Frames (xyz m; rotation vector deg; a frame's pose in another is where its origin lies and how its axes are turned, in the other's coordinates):
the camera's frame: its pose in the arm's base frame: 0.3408 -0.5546 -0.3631 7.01 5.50 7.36
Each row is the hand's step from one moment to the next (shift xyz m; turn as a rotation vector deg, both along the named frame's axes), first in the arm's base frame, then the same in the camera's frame.
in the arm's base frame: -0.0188 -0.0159 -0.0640 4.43 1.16 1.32
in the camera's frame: -0.0151 -0.0215 -0.0633 4.41 0.77 1.63
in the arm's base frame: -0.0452 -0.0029 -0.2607 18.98 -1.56 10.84
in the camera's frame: -0.0222 -0.0306 -0.2619 17.58 -2.46 12.85
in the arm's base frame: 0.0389 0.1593 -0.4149 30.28 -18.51 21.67
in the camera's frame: 0.0960 0.0991 -0.4243 25.53 -19.14 26.67
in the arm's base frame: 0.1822 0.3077 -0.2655 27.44 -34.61 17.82
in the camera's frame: 0.2442 0.2468 -0.2790 20.91 -35.13 24.43
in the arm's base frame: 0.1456 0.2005 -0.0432 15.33 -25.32 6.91
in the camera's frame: 0.1743 0.1741 -0.0508 11.15 -25.91 11.33
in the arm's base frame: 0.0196 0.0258 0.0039 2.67 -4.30 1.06
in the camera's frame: 0.0225 0.0235 0.0029 1.97 -4.42 1.82
